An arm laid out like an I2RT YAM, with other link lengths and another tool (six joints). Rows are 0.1 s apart.
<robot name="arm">
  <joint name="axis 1" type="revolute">
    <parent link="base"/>
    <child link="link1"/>
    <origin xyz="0 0 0.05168"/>
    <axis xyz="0 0 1"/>
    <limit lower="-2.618" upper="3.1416"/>
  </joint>
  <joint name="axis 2" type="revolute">
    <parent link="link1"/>
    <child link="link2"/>
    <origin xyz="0.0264 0.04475 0.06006" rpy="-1.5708 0 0"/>
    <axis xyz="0 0 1"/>
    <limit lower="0" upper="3.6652"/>
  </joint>
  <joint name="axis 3" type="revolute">
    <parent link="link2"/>
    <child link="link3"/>
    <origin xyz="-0.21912 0 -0.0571" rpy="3.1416 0 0"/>
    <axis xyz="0 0 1"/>
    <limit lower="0" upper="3.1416"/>
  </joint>
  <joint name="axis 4" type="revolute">
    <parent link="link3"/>
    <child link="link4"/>
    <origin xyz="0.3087 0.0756 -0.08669"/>
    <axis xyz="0 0 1"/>
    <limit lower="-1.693" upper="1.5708"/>
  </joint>
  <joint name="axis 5" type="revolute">
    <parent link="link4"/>
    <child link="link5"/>
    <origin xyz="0.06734 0.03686 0.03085" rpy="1.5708 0 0"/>
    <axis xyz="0 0 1"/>
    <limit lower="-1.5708" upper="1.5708"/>
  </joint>
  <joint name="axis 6" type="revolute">
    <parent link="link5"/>
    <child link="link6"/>
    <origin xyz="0.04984 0 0.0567" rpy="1.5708 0 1.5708"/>
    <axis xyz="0 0 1"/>
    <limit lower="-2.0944" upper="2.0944"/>
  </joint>
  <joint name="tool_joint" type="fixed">
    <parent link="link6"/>
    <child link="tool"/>
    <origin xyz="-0.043 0.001 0.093" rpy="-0.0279 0 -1.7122"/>
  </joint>
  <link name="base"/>
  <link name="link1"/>
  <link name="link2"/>
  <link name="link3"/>
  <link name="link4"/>
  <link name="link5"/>
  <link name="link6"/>
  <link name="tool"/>
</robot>
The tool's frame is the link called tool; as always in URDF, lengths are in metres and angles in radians.
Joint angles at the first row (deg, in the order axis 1, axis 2, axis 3, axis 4, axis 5, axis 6):
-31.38 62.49 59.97 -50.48 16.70 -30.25
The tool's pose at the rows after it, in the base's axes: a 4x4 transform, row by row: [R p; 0 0 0 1], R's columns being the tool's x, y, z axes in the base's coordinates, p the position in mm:
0.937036 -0.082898 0.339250 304.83; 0.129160 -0.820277 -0.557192 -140.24; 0.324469 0.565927 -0.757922 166.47; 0 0 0 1
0.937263 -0.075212 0.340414 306.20; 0.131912 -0.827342 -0.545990 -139.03; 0.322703 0.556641 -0.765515 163.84; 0 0 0 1
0.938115 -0.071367 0.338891 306.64; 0.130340 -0.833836 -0.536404 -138.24; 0.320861 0.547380 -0.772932 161.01; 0 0 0 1
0.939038 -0.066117 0.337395 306.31; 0.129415 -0.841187 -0.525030 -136.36; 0.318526 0.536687 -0.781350 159.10; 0 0 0 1
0.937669 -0.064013 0.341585 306.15; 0.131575 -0.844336 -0.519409 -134.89; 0.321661 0.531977 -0.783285 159.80; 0 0 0 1
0.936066 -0.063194 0.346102 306.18; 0.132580 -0.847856 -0.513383 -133.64; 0.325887 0.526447 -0.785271 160.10; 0 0 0 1
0.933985 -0.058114 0.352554 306.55; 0.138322 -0.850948 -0.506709 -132.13; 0.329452 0.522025 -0.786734 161.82; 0 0 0 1
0.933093 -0.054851 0.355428 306.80; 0.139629 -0.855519 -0.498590 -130.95; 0.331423 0.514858 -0.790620 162.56; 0 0 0 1
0.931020 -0.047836 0.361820 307.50; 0.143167 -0.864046 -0.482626 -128.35; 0.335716 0.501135 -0.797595 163.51; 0 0 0 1
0.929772 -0.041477 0.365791 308.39; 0.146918 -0.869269 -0.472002 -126.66; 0.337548 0.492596 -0.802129 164.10; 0 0 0 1
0.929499 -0.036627 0.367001 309.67; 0.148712 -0.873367 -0.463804 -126.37; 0.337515 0.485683 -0.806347 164.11; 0 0 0 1
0.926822 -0.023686 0.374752 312.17; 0.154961 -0.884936 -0.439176 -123.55; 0.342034 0.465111 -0.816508 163.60; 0 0 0 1
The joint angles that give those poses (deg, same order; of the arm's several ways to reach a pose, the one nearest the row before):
-31.35 63.18 59.80 -50.25 16.17 -30.40
-31.31 63.72 59.85 -50.27 15.58 -30.41
-31.38 64.10 59.75 -50.34 15.10 -30.30
-31.38 64.30 59.71 -50.74 14.56 -30.16
-31.35 64.12 59.73 -50.97 14.16 -30.15
-31.38 63.98 59.68 -51.10 13.70 -30.08
-31.34 63.93 59.96 -51.38 13.19 -30.23
-31.37 64.06 60.24 -51.74 12.67 -30.22
-31.37 64.29 60.65 -52.30 11.67 -30.19
-31.31 64.58 61.02 -52.64 11.05 -30.23
-31.36 65.13 61.48 -52.84 10.58 -30.31
-31.36 65.96 62.10 -53.26 9.12 -30.40

